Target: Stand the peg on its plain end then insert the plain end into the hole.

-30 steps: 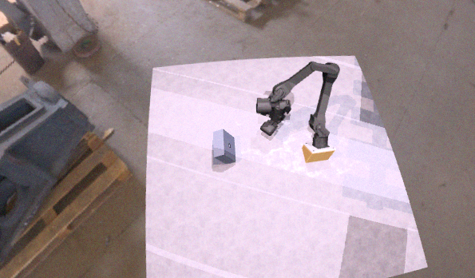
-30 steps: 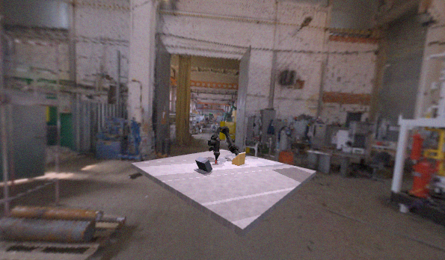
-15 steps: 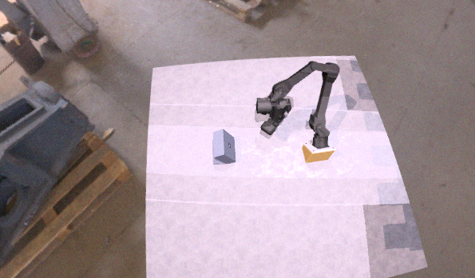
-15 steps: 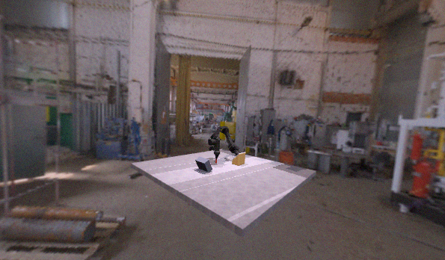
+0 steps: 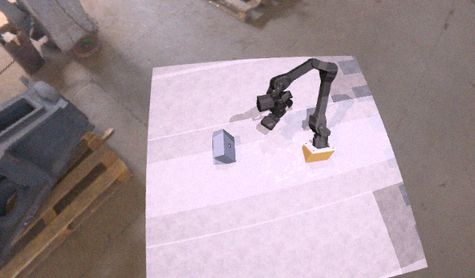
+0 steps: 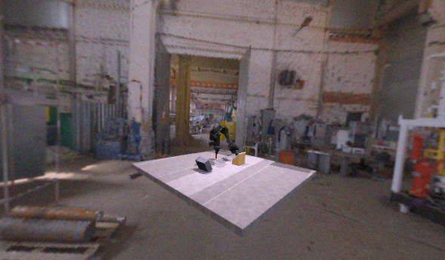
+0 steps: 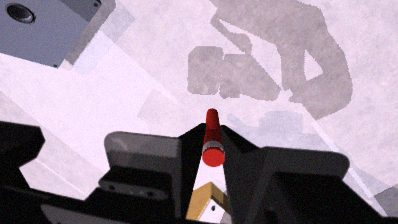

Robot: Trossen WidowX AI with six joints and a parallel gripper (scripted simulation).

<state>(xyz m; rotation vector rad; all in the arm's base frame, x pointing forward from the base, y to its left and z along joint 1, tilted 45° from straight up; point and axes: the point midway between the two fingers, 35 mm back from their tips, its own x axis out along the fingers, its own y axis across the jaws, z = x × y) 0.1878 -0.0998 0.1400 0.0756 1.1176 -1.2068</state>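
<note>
The grey sloped panel is 26 cm ahead of my gripper tip, 6 cm to the left of it and 4 cm below it. Also, from my gripper tip: peg (2 cm above).
</note>
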